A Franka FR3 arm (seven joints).
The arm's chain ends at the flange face. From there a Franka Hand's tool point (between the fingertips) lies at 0.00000 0.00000 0.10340 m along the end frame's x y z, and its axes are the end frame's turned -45 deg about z.
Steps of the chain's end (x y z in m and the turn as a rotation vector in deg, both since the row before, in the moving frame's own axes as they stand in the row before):
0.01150 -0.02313 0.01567 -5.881 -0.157 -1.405
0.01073 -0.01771 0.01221 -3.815 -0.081 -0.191
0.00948 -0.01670 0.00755 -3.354 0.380 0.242
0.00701 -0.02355 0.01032 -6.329 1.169 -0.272
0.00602 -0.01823 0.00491 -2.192 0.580 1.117
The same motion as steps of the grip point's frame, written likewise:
0.01689 -0.00084 0.01513 -4.047 -4.270 -1.405
0.01515 -0.00017 0.01198 -2.640 -2.755 -0.191
0.01471 -0.00035 0.00737 -2.640 -2.103 0.242
0.01506 -0.00213 0.00967 -5.302 -3.649 -0.272
0.01506 -0.00512 0.00483 -1.960 -1.140 1.117

